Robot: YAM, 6 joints.
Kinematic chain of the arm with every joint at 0, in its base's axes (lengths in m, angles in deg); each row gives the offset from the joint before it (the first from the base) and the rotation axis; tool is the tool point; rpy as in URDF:
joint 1: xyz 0 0 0.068 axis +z
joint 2: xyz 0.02 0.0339 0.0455 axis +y
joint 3: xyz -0.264 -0.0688 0 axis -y
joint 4: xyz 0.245 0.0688 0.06 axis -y
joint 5: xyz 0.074 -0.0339 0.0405 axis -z
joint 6: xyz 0.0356 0 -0.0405 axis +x
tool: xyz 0 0 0 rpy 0 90 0
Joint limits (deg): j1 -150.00..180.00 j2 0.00..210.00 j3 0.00..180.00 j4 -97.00..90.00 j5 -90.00..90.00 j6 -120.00..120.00
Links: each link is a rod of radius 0.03 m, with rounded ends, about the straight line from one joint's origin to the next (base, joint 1, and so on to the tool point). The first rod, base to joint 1, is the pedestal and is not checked.
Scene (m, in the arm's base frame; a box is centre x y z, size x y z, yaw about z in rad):
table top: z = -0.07
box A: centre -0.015 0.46 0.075 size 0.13 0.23 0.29 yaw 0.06
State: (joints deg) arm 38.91 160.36 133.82 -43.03 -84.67 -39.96
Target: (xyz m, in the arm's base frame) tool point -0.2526 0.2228 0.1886
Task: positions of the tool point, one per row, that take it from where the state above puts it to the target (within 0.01 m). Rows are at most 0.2 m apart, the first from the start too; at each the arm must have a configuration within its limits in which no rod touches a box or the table.
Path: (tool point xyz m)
1: 0.3001 0.4552 0.1690
2: 0.1756 0.4999 0.2634
3: 0.0449 0.4950 0.3537
4: -0.0710 0.4420 0.4367
5: -0.1539 0.3514 0.5094
6: -0.1916 0.2401 0.5688
7: -0.1796 0.1285 0.6131
8: -0.1230 0.0373 0.6405
9: -0.1999 0.0910 0.5916
10: -0.2553 0.1420 0.5224
11: -0.2869 0.1847 0.4397
12: -0.2949 0.2142 0.3513
13: -0.2820 0.2273 0.2653
14: -0.2526 0.2228 0.1886

